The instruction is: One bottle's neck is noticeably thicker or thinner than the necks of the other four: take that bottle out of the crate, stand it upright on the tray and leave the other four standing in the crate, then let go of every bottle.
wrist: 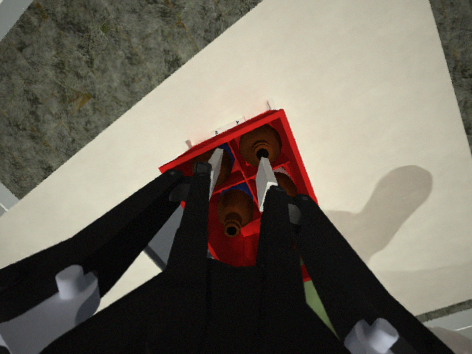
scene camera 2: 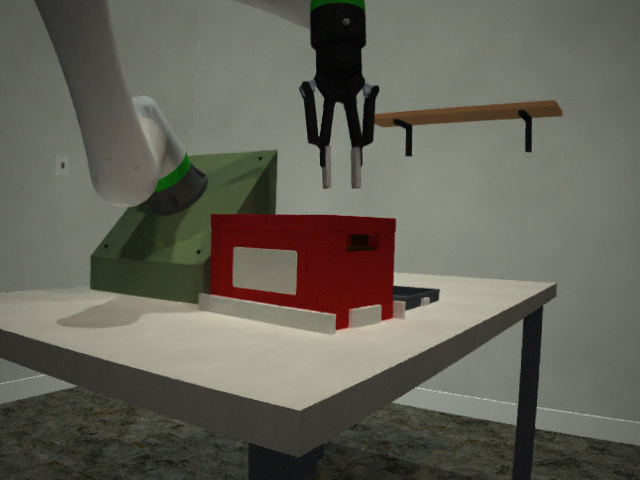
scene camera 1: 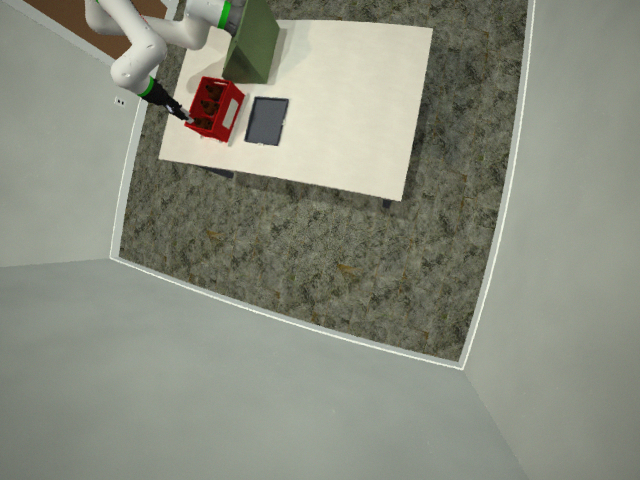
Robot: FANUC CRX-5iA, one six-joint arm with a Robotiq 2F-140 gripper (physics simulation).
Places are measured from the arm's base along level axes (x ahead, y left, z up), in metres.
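Pixels of known places: gripper, fingertip midpoint: (wrist: 239, 164) (scene camera 2: 341, 187) (scene camera 1: 190, 118); arm's base, link origin: (scene camera 2: 180, 193) (scene camera 1: 238, 22).
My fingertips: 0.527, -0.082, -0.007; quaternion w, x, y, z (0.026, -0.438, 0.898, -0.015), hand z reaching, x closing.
Observation:
Ahead of a thing's pixels: the offset from my fingertips to its top centre, as dx, dy, dz. "*": to the spot under its first point. Level surfaces: height alone.
A red crate {-0.104, +0.026, -0.046} (scene camera 1: 217, 130) (scene camera 2: 364, 279) (wrist: 299, 155) stands on the table with brown bottles in its compartments. In the wrist view, one bottle {-0.013, -0.025, -0.058} (wrist: 260, 141) is in the upper right corner, another bottle {-0.108, +0.072, -0.058} (wrist: 237, 204) is lower down, and a third bottle {-0.110, -0.016, -0.058} (wrist: 284, 184) is partly behind the right finger. A further bottle is mostly behind the left finger. The fifth cannot be made out there, and the necks are hard to compare. My gripper (scene camera 1: 189, 118) (scene camera 2: 341, 168) (wrist: 239, 164) is partly open and empty, pointing down above the crate. The dark tray (scene camera 1: 266, 121) (scene camera 2: 416, 296) (wrist: 166, 242) beside the crate holds no bottle.
A green sloped pedestal (scene camera 1: 253, 57) (scene camera 2: 147, 281) stands behind the crate and carries the arm's base. Low white strips {* -0.086, -0.079, -0.205} (scene camera 2: 266, 313) line the crate's foot on the table {dz -0.221} (scene camera 1: 351, 103) (scene camera 2: 206, 351). A wooden shelf (scene camera 2: 470, 112) is on the wall.

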